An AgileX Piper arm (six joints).
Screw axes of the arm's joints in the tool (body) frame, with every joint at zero. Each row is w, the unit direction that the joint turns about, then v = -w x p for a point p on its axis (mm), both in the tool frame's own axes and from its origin. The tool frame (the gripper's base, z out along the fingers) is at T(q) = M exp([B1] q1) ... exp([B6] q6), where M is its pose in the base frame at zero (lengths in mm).
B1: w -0.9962 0 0.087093 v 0.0 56.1 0.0
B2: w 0 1 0 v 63.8 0.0 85.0
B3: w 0 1 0 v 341.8 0.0 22.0
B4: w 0 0 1 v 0.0 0.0 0.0
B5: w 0 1 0 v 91.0 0.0 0.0
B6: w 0 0 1 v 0.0 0.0 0.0
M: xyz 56.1 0.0 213.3 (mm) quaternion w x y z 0.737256 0 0.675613 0
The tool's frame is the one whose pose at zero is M.
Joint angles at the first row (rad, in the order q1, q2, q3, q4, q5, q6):
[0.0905 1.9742 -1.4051 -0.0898 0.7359 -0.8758]
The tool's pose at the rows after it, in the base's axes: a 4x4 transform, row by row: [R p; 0 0 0 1], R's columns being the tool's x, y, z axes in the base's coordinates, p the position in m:
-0.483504, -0.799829, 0.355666, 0.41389; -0.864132, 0.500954, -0.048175, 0.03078; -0.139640, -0.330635, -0.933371, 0.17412; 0, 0, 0, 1
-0.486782, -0.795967, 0.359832, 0.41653; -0.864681, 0.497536, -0.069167, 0.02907; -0.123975, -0.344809, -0.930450, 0.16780; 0, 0, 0, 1
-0.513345, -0.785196, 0.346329, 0.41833; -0.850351, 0.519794, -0.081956, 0.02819; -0.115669, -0.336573, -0.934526, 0.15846; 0, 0, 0, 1
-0.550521, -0.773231, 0.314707, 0.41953; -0.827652, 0.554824, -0.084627, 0.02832; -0.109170, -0.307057, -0.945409, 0.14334; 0, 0, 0, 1
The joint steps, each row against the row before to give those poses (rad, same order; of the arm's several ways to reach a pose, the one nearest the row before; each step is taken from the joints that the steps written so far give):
[0.0014 0.0312 0.0000 -0.0352 -0.0329 0.0121]
[0.0000 0.0172 0.0000 -0.0367 -0.0177 0.0268]
[0.0000 0.0236 -0.0008 -0.0198 -0.0059 0.0433]
[0.0000 0.0362 0.0000 -0.0001 -0.0025 0.0433]

